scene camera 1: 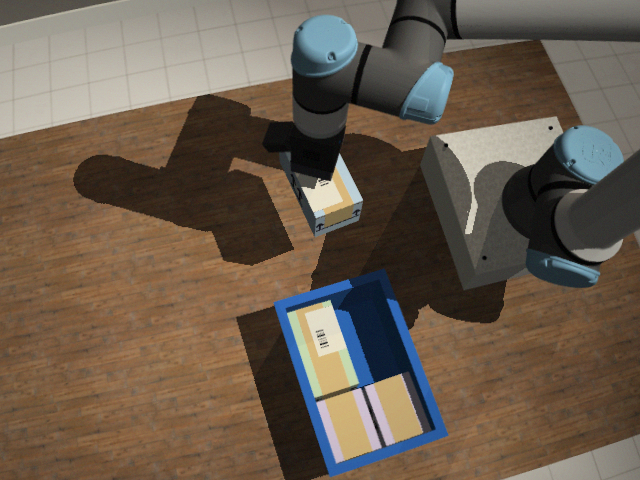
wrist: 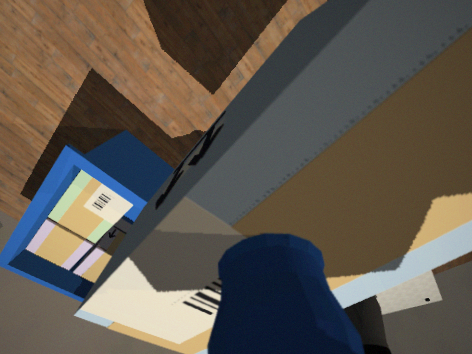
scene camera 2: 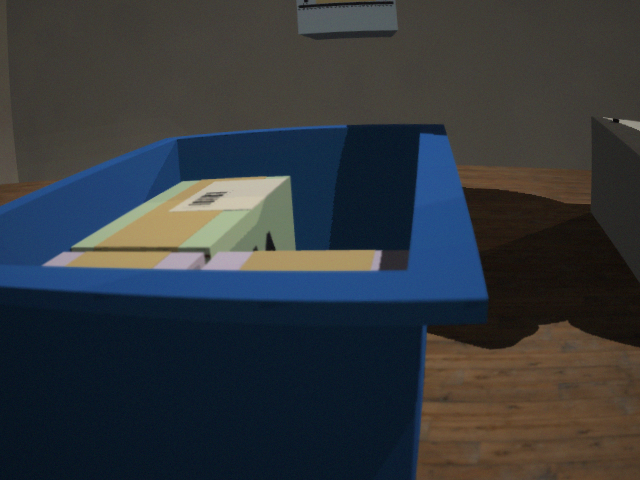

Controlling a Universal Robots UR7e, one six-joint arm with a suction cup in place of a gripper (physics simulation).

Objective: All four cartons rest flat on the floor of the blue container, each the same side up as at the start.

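Frame: origin at the arm's base, x ahead, y left, z up, level; metres.
Where they show: hand, its tool point: (wrist: 265,240).
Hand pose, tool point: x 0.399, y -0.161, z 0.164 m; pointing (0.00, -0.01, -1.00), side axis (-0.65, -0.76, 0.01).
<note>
Things, the pixels of their top centre, and the offset from my tool point. Level surfaces: height alone.
- light-blue carton, centre of its top: (wrist: 259,283) (scene camera 1: 319,167) 0.001 m back, 0.006 m left, 0.014 m up
- blue container, centre of its top: (scene camera 2: 226,166) (scene camera 1: 358,367) (wrist: 90,254) 0.059 m ahead, 0.293 m left, 0.136 m down
- green carton, centre of its top: (scene camera 2: 192,205) (scene camera 1: 322,347) (wrist: 93,205) 0.095 m ahead, 0.232 m left, 0.167 m down
- wooden surface, height of its surface: 0.256 m down
My suction gripper (scene camera 1: 311,173) (wrist: 272,280) is shut on the light-blue carton (scene camera 1: 338,219) (scene camera 2: 347,21) (wrist: 300,150), gripping its top. The carton hangs in the air beyond the container's far end, its side arrows pointing up. The cup is hidden behind the black tool body in scene camera 1. In the blue container (scene camera 1: 299,361) (scene camera 2: 258,284) (wrist: 42,205), a green carton (scene camera 1: 310,361) (scene camera 2: 155,222) (wrist: 80,215) lies label up at the far left. Two pink cartons, one left (scene camera 1: 348,423) (scene camera 2: 118,259) and one right (scene camera 1: 395,410) (scene camera 2: 310,259), sit side by side at the near end.
Blue container floor and wall, partly in shadow, show right of the green carton and behind the right pink one. A grey pedestal (scene camera 1: 449,217) (scene camera 2: 612,170) stands right of the held carton. The container's raised rim surrounds the cartons. Arm shadows cross the wooden surface (scene camera 1: 155,335).
</note>
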